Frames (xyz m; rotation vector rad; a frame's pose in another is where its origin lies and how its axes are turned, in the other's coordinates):
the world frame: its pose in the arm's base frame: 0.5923 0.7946 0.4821 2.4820 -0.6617 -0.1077
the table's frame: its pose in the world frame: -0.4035 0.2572 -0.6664 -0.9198 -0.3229 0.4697
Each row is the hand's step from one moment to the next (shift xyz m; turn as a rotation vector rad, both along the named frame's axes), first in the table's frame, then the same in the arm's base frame.
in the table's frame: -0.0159 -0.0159 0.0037 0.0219 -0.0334 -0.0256
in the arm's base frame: -0.0068 0.0084 -0.0201 0.0410 -0.0089 -0.0221
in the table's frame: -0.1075 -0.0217 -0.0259 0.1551 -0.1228 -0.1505
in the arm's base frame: -0.0274 0.0987 -0.0470 0.2348 -0.0624 -0.0527
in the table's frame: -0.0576 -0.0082 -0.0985 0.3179 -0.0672 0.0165
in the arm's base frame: 0.0538 0.1004 -0.0103 0.1654 -0.2793 0.0224
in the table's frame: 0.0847 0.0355 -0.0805 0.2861 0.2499 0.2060
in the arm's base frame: 0.0994 -0.0188 0.0684 -0.0908 -0.3083 0.2888
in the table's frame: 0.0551 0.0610 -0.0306 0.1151 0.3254 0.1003
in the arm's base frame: 0.0367 -0.0183 0.0775 -0.1110 -0.0981 0.3275
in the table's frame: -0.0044 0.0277 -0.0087 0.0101 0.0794 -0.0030
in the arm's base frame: -0.0025 0.0128 0.0263 -0.0137 0.0060 0.0787
